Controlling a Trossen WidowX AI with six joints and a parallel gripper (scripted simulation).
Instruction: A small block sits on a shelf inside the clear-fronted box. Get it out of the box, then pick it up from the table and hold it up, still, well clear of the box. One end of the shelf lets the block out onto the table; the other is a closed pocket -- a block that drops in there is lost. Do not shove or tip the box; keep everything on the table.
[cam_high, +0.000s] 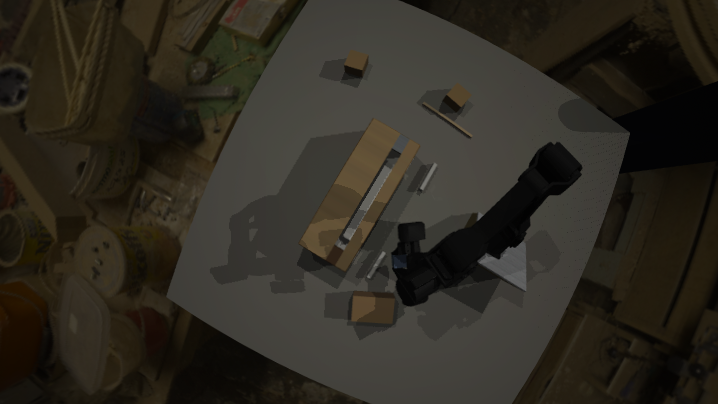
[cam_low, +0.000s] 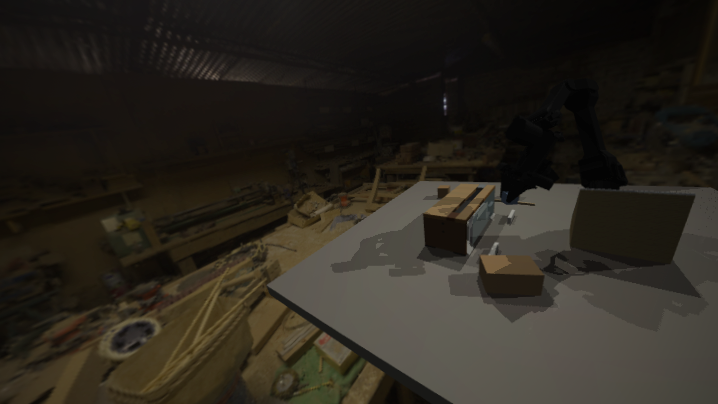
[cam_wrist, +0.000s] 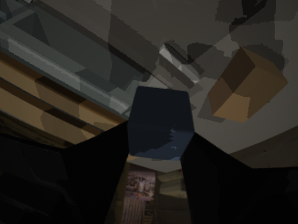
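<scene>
Right now my gripper tip is 10 mm past the blue block, 10 mm to the left of it and 10 mm below it. Also, from my gripper tip: thin wooden stick (20 mm ahead, 440 mm to the right, 170 mm below); wooden box (110 mm ahead, 100 mm to the right, 110 mm below).
</scene>
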